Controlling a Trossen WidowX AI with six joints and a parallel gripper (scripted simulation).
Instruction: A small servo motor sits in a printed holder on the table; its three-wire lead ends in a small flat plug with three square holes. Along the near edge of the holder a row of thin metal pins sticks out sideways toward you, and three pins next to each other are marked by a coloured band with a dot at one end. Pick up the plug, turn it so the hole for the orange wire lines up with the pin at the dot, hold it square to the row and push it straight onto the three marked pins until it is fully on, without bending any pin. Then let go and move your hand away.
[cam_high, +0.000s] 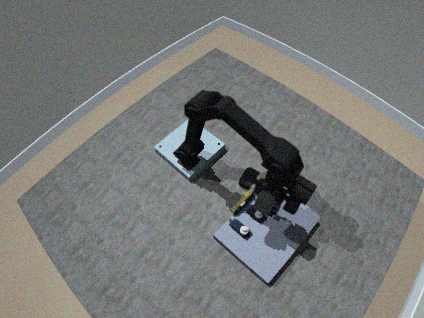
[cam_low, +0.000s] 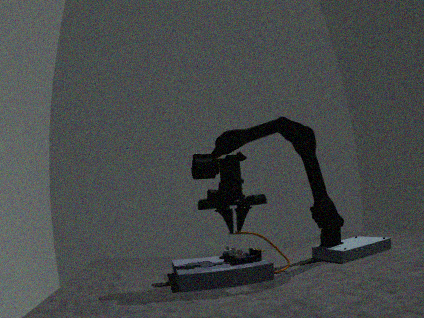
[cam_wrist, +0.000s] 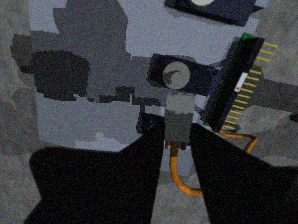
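My gripper tip is now 60 mm past the red dot, 20 mm to the left of it and 60 mm above it. Round my gripper tip: pale grey holder plate (100 mm ahead, 30 mm to the right, 110 mm below).
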